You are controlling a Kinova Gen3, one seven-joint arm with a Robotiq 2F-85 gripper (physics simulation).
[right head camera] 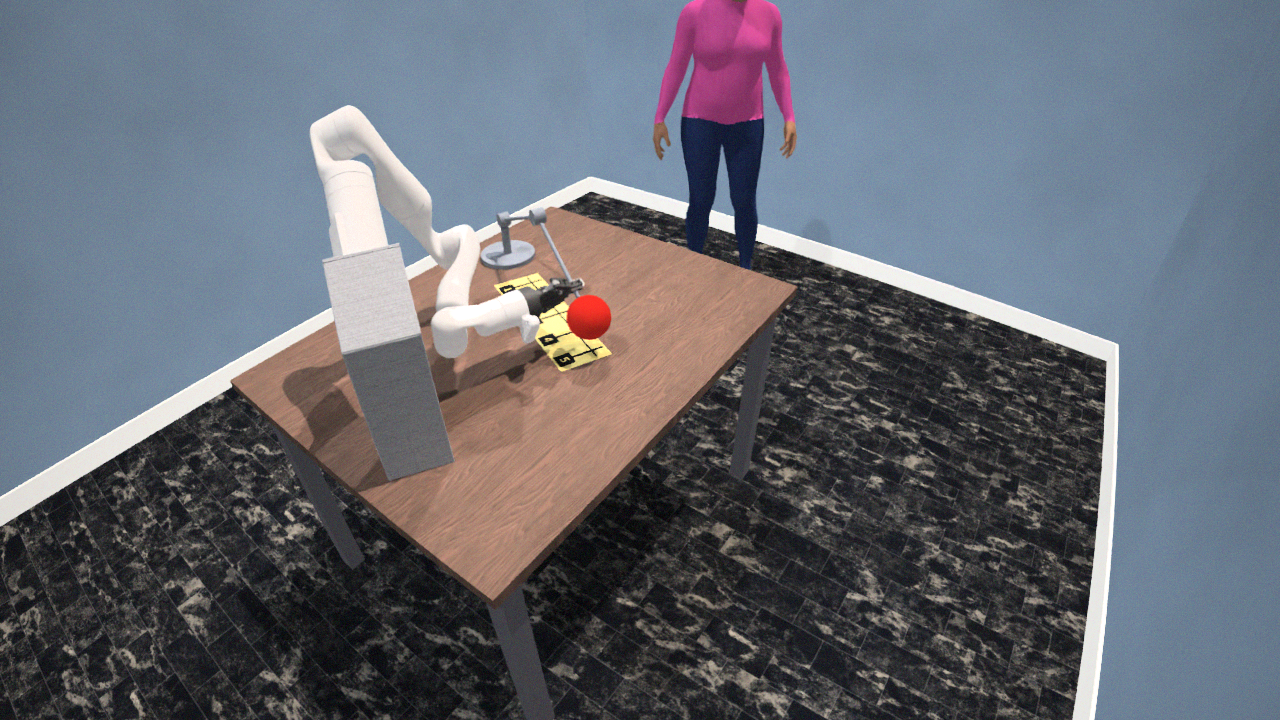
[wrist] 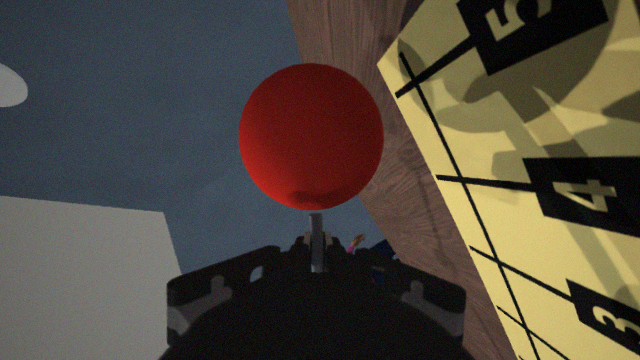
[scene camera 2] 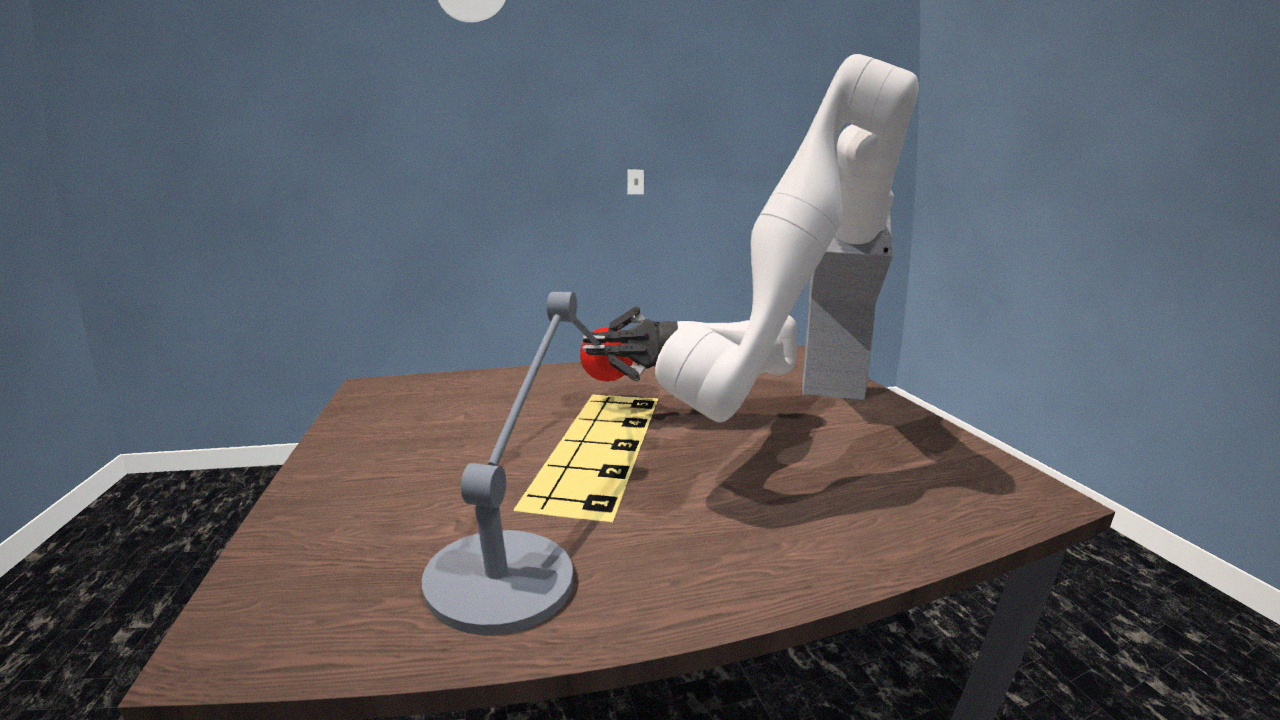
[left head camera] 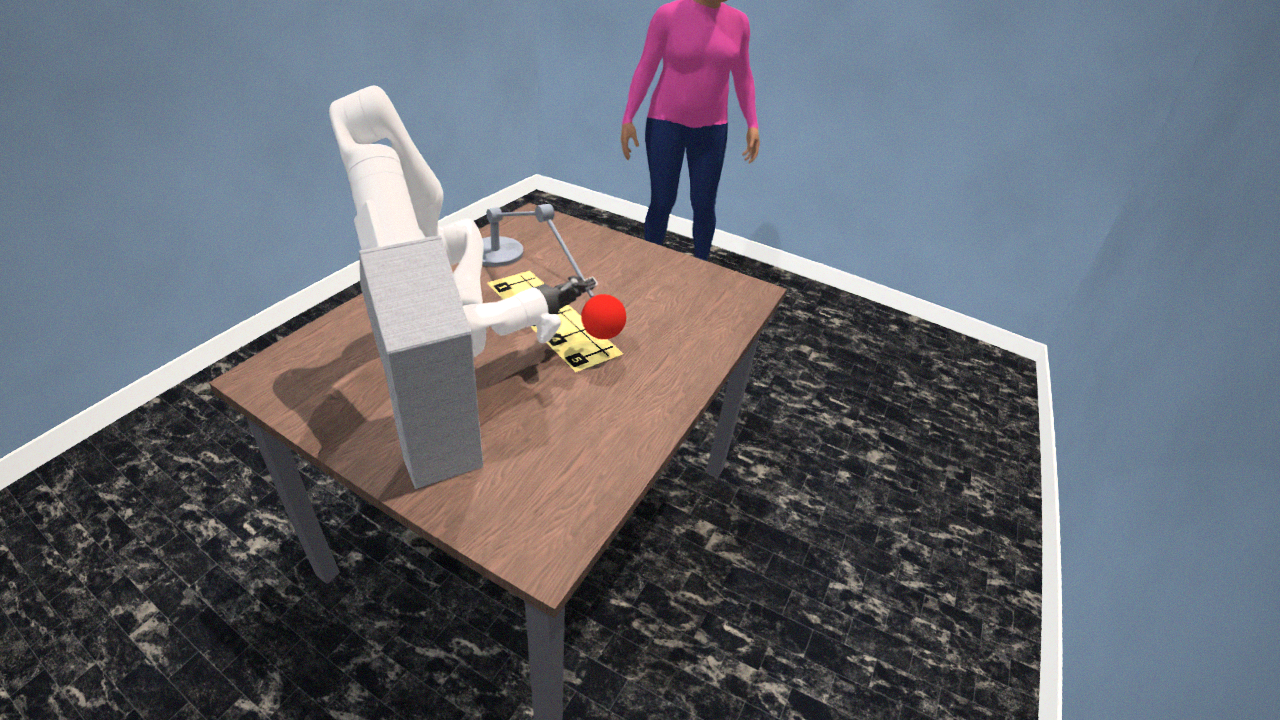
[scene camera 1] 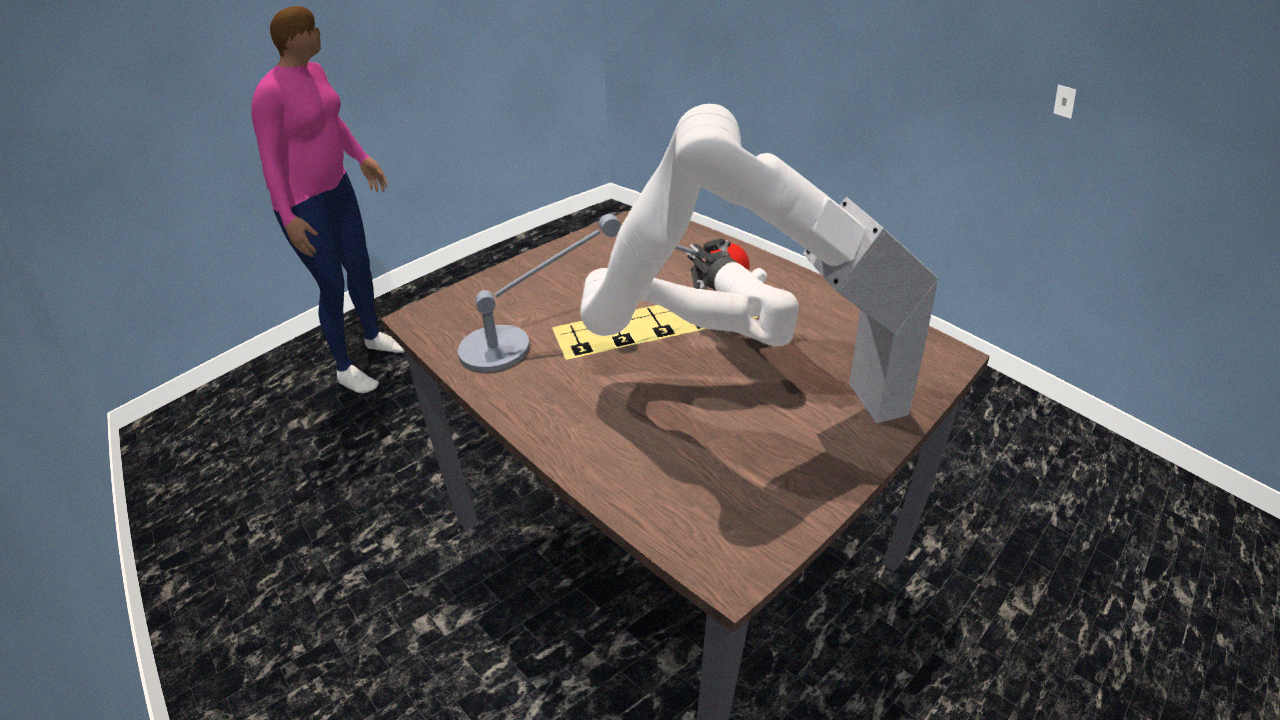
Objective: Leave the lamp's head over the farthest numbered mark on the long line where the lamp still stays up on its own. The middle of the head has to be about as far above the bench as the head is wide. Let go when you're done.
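The grey lamp stands on its round base (left head camera: 503, 252) (right head camera: 507, 257) (scene camera 1: 494, 349) (scene camera 2: 496, 600), beside the mark 1 end of the yellow numbered strip (left head camera: 597, 344) (scene camera 1: 642, 331) (scene camera 2: 581, 456) (wrist: 520, 235). Its head, a red ball (left head camera: 604, 316) (right head camera: 588, 317) (scene camera 1: 737, 257) (scene camera 2: 599, 369) (wrist: 311, 135), hangs above the far end, around marks 4 and 5; I cannot tell exactly which. Clear air shows beneath it. My gripper (left head camera: 588, 284) (right head camera: 577, 286) (scene camera 1: 693, 252) (scene camera 2: 590, 343) (wrist: 317, 241) is shut on the thin outer lamp rod just above the head. The fingers partly hide the head in scene camera 2.
My arm's grey pedestal (left head camera: 434, 394) (right head camera: 398, 402) (scene camera 1: 886, 358) (scene camera 2: 838, 331) stands on the wooden table (left head camera: 554, 501) (scene camera 1: 626, 465) (scene camera 2: 340, 573). The white forearm (scene camera 1: 707, 304) reaches low over the table beside the strip. A person in pink (left head camera: 698, 71) (scene camera 1: 299, 134) stands behind the table.
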